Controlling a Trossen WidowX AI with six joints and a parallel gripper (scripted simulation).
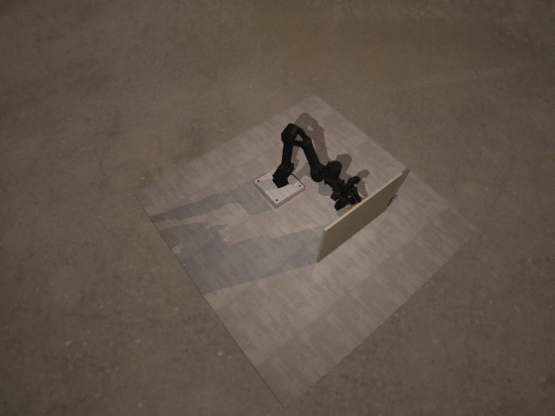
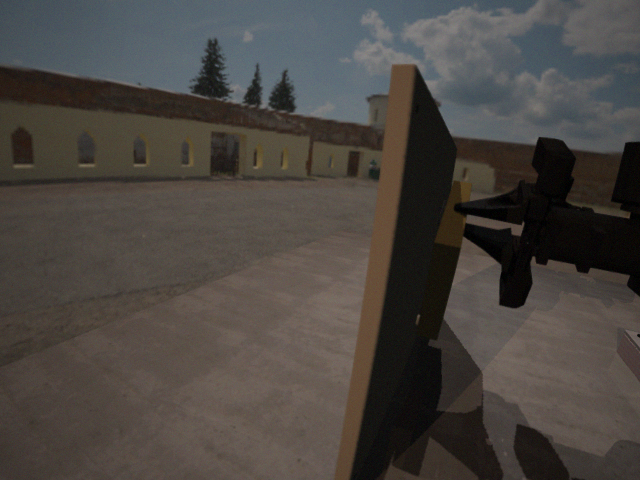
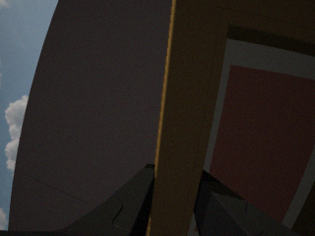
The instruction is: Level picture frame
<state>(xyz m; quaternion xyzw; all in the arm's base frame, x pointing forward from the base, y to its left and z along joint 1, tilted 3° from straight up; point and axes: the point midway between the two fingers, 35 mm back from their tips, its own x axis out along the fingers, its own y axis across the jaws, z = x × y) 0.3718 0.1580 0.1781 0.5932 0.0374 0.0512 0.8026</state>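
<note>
Right now the picture frame is 1 cm ahead of my gripper tip, 2 cm to the right of it and 5 cm below it. Round my gripper tip: wall panel (2 cm ahead, 2 cm to the right, 6 cm below).
</note>
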